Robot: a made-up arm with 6 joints.
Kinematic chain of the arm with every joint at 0, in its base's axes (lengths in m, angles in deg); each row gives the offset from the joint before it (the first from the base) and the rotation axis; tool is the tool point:
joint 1: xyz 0 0 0.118 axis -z
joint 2: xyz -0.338 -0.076 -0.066 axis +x
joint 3: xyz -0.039 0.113 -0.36 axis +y
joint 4: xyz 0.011 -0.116 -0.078 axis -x
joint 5: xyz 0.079 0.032 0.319 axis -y
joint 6: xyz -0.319 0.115 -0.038 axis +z
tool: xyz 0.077 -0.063 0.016
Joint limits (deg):
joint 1: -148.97..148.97
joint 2: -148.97..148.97
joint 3: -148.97..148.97
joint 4: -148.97..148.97
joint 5: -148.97..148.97
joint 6: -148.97..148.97
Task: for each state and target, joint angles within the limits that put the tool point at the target. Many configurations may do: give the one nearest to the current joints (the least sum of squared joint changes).
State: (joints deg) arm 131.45 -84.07 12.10 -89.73 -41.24 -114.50
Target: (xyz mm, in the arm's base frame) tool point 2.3 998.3 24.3
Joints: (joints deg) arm 138.22 -41.82 2.05 -105.97 -24.69 -108.95
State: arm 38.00 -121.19 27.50 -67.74 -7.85 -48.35
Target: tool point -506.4 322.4 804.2
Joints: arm 45.07 -131.95 12.48 -110.91 -44.47 -59.82
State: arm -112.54 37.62 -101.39 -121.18 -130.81 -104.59
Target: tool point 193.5 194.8 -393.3
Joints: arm -112.55 64.57 -87.48 -136.52 -135.01 -95.79
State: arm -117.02 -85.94 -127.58 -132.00 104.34 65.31
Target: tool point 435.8 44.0 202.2
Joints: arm -143.88 -74.14 -102.38 -148.97 107.48 49.82
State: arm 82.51 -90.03 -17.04 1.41 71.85 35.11
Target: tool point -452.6 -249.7 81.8
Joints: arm 30.13 -116.77 -8.53 7.56 90.12 29.44
